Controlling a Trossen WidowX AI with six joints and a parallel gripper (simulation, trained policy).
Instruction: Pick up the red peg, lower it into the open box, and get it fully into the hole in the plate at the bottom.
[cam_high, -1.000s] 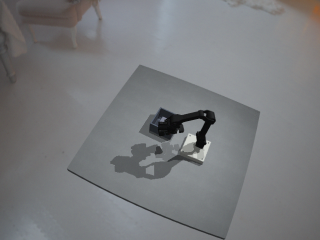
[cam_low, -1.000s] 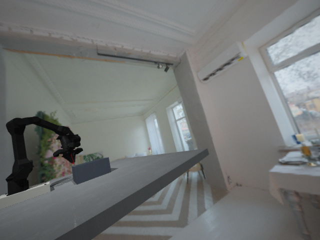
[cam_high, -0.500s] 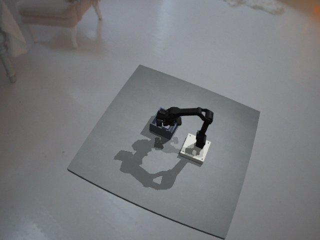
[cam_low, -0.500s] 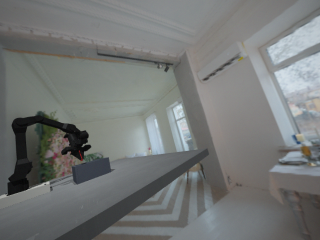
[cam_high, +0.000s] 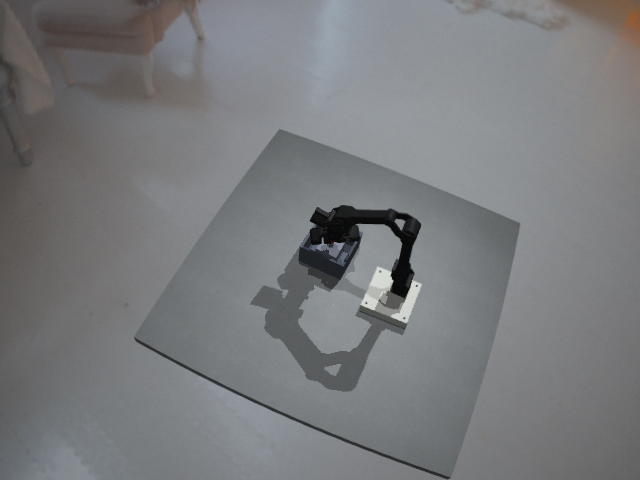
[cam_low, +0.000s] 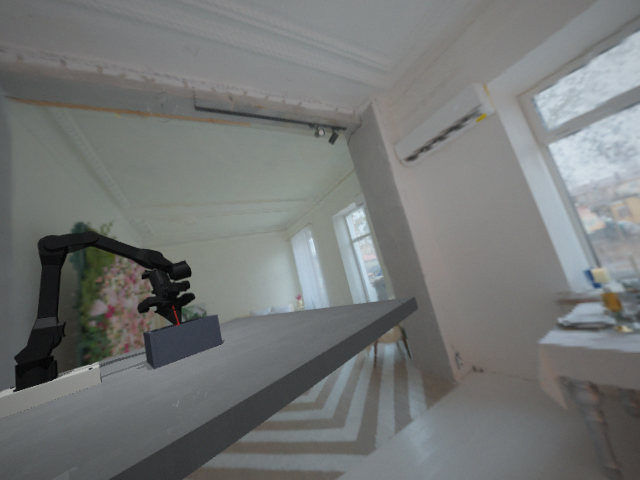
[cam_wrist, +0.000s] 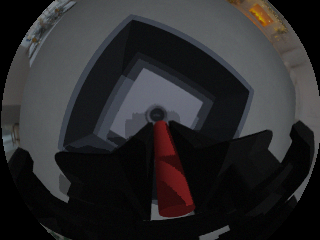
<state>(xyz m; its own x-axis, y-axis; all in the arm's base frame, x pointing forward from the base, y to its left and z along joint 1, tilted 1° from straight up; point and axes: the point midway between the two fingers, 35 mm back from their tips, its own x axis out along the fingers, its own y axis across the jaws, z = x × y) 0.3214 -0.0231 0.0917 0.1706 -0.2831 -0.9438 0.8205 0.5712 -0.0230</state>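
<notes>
The red peg is 1 cm behind my gripper tip, 1 cm to the left of it and 3 cm above it. The rest, counted from my gripper tip: plate 1 cm to the right, 5 cm below; then dark grey box 1 cm to the right, 7 cm below.
</notes>
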